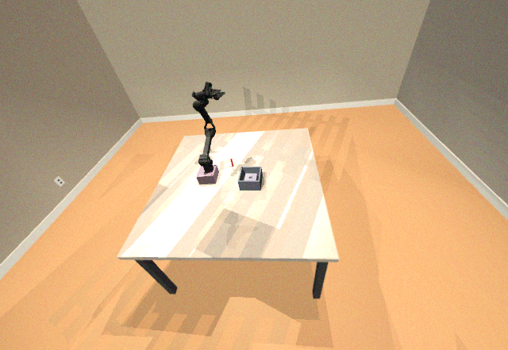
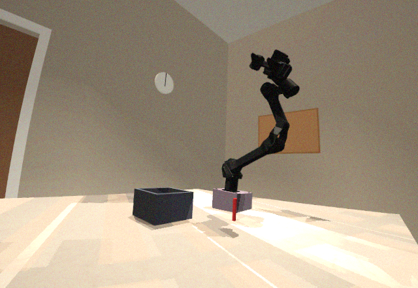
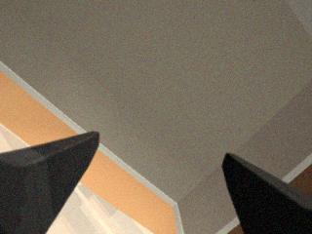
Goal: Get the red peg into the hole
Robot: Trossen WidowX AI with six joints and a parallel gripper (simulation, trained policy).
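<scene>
Right now my gripper tip is 57 cm above the red peg, 11 cm to the left of it and 3 cm past it. The rest, counted from my gripper tip: dark blue box (59 cm below, 32 cm to the right, 14 cm ahead); light plate (57 cm below, 32 cm to the right, 14 cm ahead).
</scene>
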